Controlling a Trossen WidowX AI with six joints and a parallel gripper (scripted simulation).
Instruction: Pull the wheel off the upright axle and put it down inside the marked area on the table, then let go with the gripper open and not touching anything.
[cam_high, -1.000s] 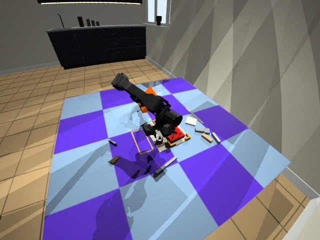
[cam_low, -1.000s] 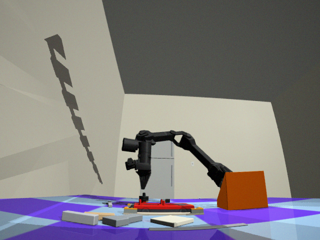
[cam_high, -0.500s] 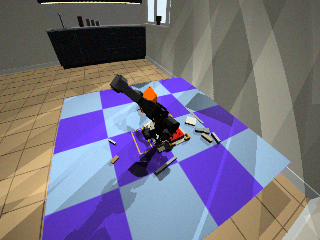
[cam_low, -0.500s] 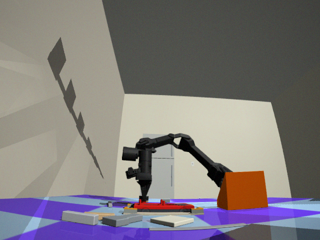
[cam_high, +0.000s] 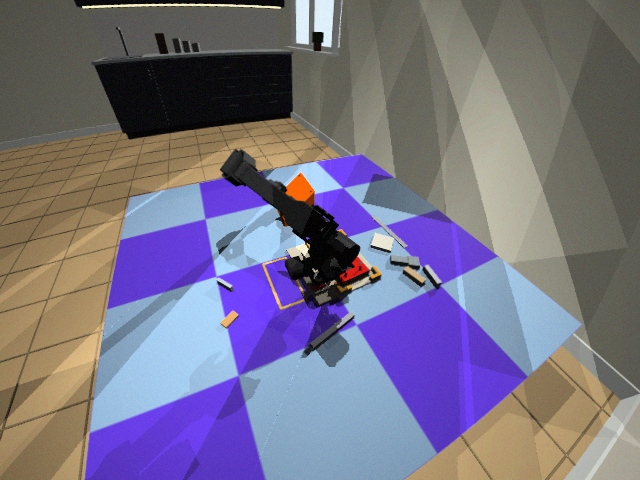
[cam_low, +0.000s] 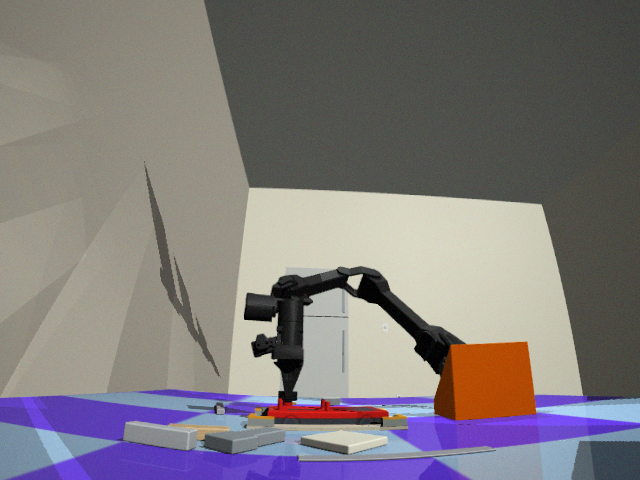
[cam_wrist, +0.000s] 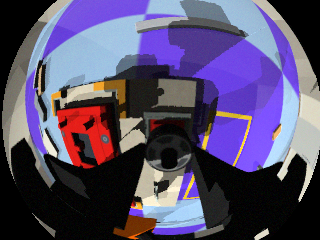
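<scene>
Right now the black wheel is right at my gripper tip. From my gripper tip the other things lie so: long grey bar 140 mm ahead, 40 mm to the right, 30 mm below.
</scene>
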